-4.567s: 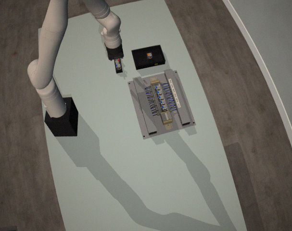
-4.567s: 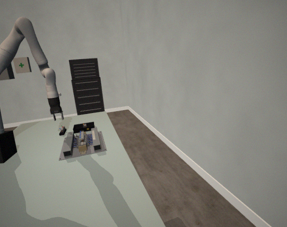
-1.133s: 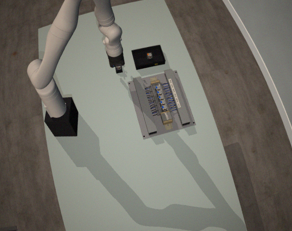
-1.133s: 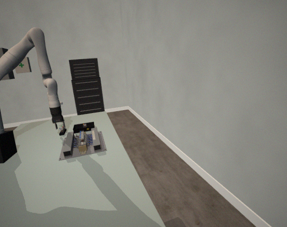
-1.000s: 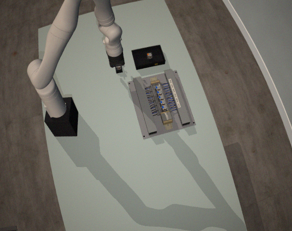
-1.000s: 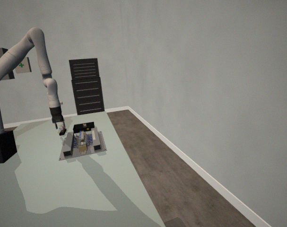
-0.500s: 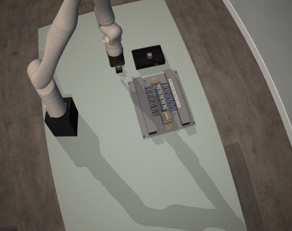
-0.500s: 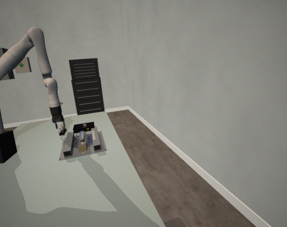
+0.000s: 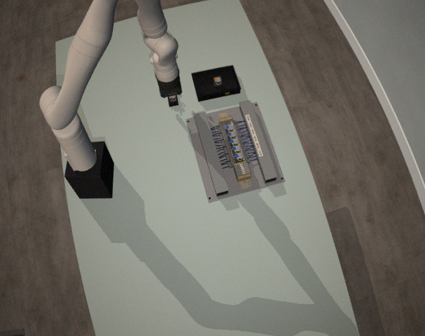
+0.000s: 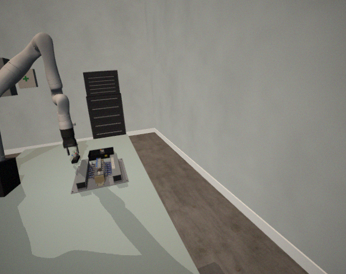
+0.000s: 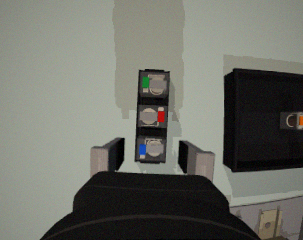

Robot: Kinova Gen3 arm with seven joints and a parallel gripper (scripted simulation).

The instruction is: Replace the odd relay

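My gripper is now 1 cm short of the spare holder, 3 cm to the right of it and 6 cm above it. Round my hand: black tray 17 cm ahead, 5 cm below.
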